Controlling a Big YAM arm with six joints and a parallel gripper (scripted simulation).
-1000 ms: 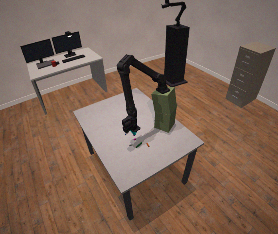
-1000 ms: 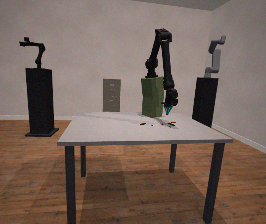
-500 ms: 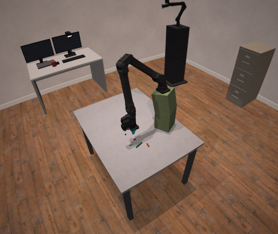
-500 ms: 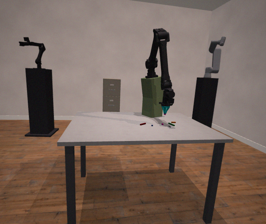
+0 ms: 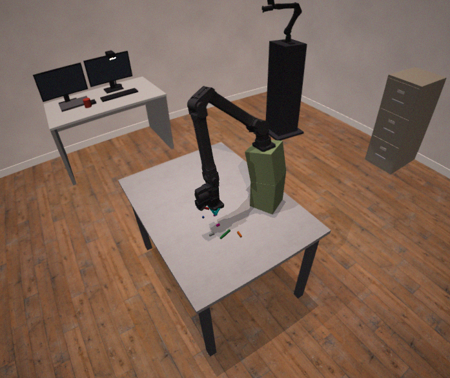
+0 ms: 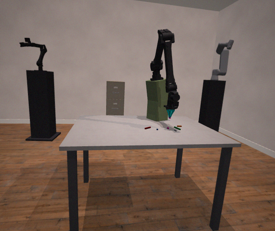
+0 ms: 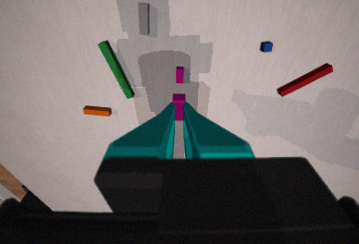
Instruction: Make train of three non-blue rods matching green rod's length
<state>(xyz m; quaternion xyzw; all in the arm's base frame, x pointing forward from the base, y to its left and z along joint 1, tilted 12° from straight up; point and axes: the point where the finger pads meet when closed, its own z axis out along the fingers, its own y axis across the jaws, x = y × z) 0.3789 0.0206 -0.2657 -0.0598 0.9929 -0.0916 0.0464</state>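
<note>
The grey rod lies 5 cm ahead of my hand, 4 cm to the left of it and 10 cm below it. Also, from my hand: orange rod: 9 cm behind, 12 cm to the left, 10 cm below; green rod: 2 cm behind, 8 cm to the left, 10 cm below; small blue rod: 4 cm ahead, 11 cm to the right, 10 cm below.
</note>
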